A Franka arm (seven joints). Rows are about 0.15 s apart.
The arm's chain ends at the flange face. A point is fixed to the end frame.
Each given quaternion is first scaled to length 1.
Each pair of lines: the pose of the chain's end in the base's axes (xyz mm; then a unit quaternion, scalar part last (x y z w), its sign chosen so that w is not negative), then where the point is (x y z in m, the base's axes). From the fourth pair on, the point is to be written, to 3 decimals.
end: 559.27, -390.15, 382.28, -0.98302, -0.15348, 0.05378, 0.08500
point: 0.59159 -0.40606 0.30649
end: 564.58, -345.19, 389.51, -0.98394, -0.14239, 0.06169, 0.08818
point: 0.59516 -0.36157 0.31310
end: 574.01, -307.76, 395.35, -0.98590, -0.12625, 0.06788, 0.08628
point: 0.60297 -0.32566 0.31865
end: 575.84, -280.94, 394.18, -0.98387, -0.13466, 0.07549, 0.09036
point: 0.604 -0.298 0.317
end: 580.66, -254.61, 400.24, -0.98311, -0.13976, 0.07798, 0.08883
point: 0.609 -0.271 0.323
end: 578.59, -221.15, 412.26, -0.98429, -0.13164, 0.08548, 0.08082
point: 0.605 -0.240 0.335
